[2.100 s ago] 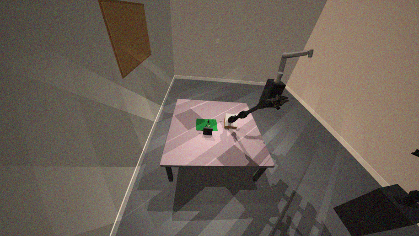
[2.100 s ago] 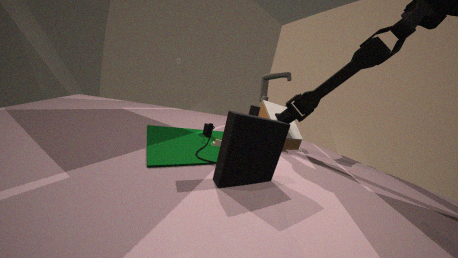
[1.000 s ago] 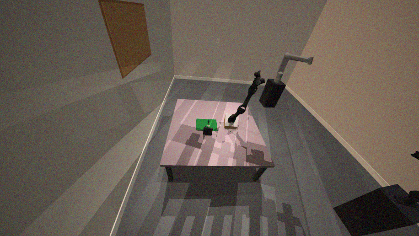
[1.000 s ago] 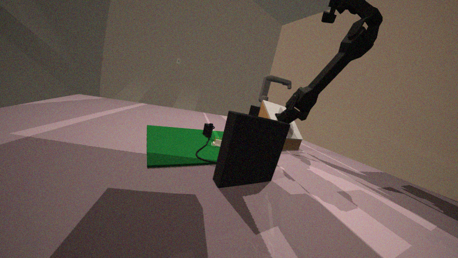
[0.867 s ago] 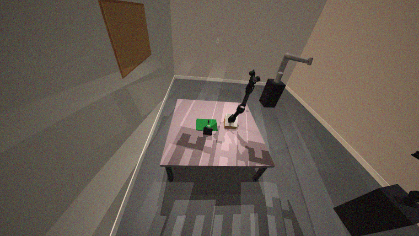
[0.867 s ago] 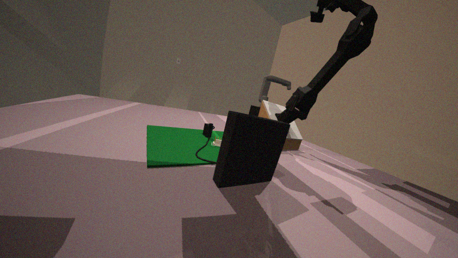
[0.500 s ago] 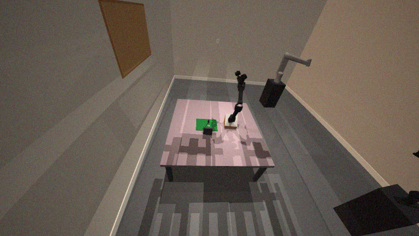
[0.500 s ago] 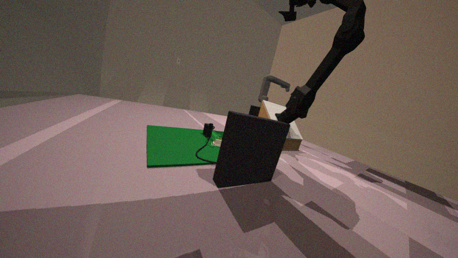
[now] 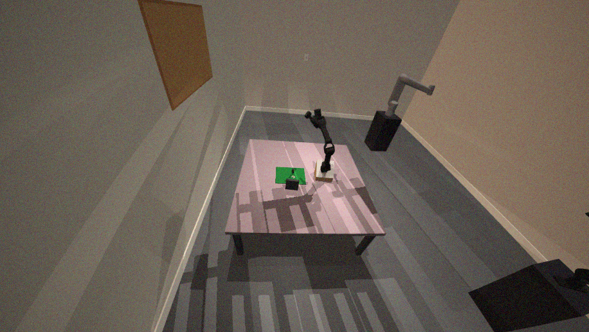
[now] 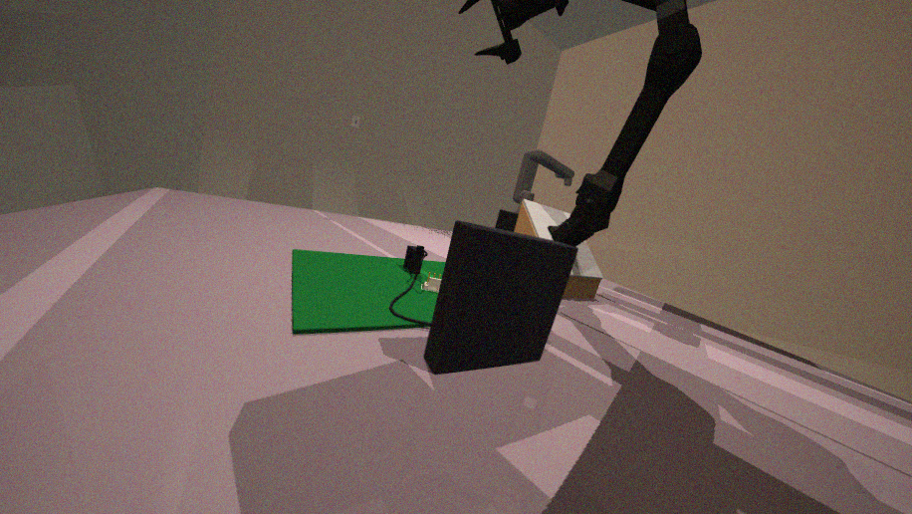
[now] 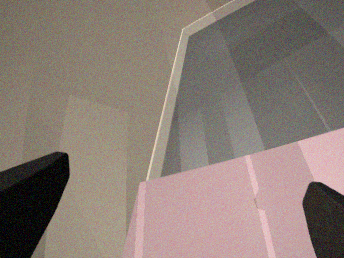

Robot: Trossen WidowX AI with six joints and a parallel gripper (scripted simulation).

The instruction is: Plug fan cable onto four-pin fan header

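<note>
The black plug lies 500 mm below my gripper tip, 200 mm to the left of it and 120 mm ahead of it. From my gripper tip the other things lie so: green board: 540 mm below, 250 mm to the left, 160 mm ahead; then black fan block: 470 mm below, 430 mm to the left, 160 mm ahead.
</note>
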